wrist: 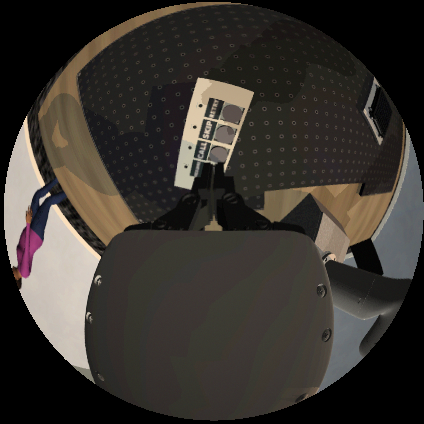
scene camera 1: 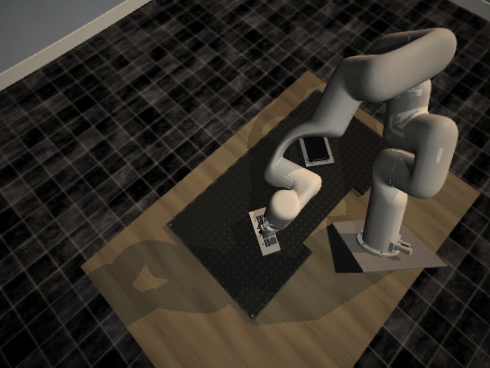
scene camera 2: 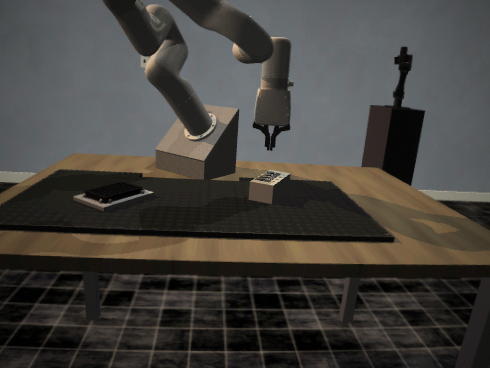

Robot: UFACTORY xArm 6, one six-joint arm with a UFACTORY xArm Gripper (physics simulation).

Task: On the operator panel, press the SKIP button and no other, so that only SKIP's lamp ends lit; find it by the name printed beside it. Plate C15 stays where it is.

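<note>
The operator panel is a pale block on the dark perforated board. In the wrist view the RETRY button, SKIP button and CALL button are grey discs in a row, with names printed beside them. A fourth label is partly hidden by the fingers. The small lamp dots, including SKIP's lamp, look dark. My gripper is shut and empty, pointing down above the panel, apart from it. A black gridded plate sits on a pale holder; no name is legible on it.
The dark perforated board lies on the wooden table. The arm's sloped base block stands behind the panel in the second scene view. A dark pedestal stands beyond the table.
</note>
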